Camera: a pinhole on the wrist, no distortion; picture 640 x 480 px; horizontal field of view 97.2 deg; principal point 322.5 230.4 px. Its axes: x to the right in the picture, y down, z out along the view. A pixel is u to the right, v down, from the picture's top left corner.
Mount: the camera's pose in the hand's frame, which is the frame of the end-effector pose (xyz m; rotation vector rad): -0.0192 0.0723 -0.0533 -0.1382 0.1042 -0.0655
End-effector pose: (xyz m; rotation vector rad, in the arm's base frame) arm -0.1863 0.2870 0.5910 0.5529 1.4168 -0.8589
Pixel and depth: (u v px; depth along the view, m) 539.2 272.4 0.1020
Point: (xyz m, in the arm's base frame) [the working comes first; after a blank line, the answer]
In the camera's frame: 0.0783 0.0152 0.1020

-0.0925 0.3021 0.5109
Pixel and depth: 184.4 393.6 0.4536
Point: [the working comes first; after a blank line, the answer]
In the camera's frame: -0.2220 0.2624 0.4536

0.3778 0.2679 0.7403
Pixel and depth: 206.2 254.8 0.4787
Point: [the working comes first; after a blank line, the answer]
In the camera's frame: -0.1973 0.0414 0.4787

0.2395 0.0939 0.7660
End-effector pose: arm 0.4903 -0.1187 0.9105 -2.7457 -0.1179 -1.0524
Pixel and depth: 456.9 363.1 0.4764
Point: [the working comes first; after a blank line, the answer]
In the camera's frame: 0.2270 0.2241 0.4764

0.9771 -0.3742 0.7751
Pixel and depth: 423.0 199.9 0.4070
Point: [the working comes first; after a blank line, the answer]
In the camera's frame: 0.1450 -0.0440 0.4070

0.8460 -0.1172 0.7634
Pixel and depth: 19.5 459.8 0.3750
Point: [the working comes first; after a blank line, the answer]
In the camera's frame: -0.4028 0.3049 0.3750

0.4920 -0.4961 0.3711
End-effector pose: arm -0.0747 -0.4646 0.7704 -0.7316 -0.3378 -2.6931
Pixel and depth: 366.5 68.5 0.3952
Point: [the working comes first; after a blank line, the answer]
In the camera's frame: 0.0616 -0.2268 0.3952

-0.0099 -0.2760 1.0975
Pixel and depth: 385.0 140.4 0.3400
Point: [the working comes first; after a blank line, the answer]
In the camera's frame: 0.0753 -0.1085 0.3400

-0.0137 -0.4016 1.0594
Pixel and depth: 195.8 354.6 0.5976
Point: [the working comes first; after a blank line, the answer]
In the camera's frame: -0.2684 0.2631 0.5976

0.4875 -0.6475 1.1638
